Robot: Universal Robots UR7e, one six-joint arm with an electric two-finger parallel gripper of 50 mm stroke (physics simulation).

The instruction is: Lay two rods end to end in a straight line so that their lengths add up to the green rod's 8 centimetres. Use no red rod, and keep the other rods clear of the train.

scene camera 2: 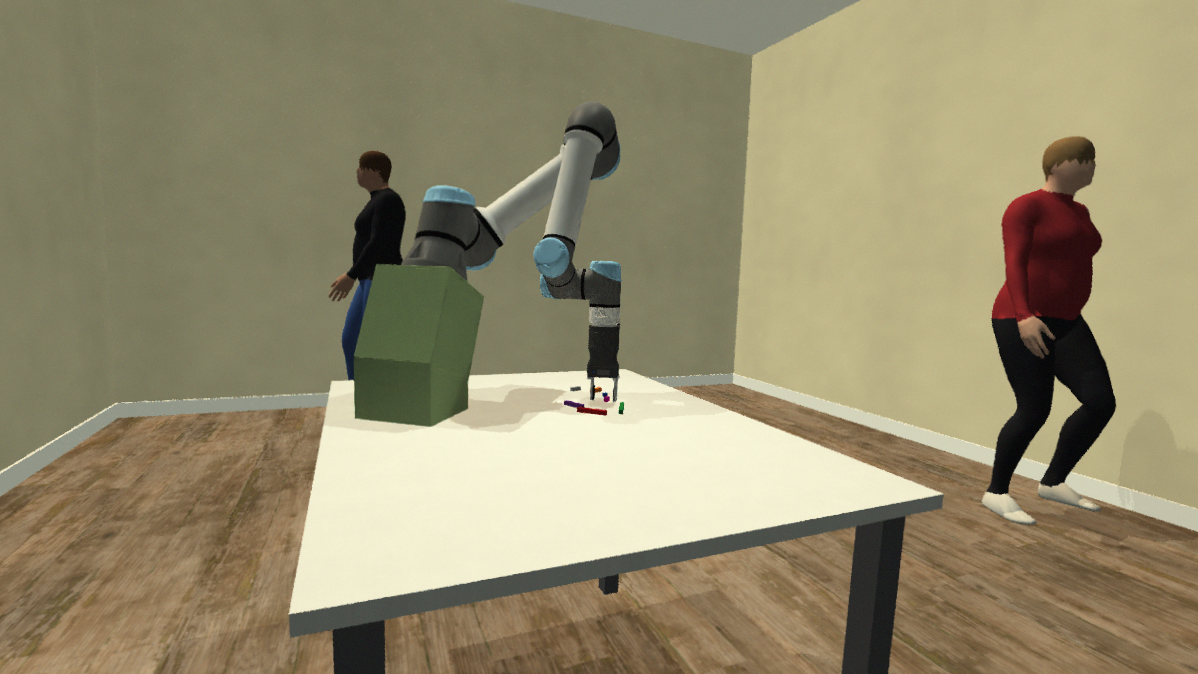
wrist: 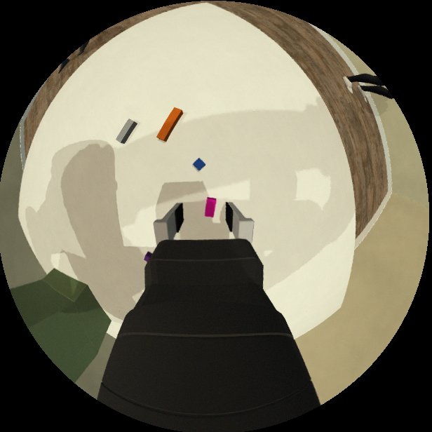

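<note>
My gripper is open and empty, low over the table. A short magenta rod lies ahead of the space between the fingers in the wrist view, nearer the right finger. A small blue block lies beyond it. An orange rod and a grey rod lie farther off, apart from each other. A purple rod is mostly hidden by the gripper body in the wrist view. A red rod and the green rod lie nearer scene camera 2.
The white table bears the rods. A green block-shaped pedestal stands at the arm's base, left of the rods. Two people stand beyond the table, one in black and one in red.
</note>
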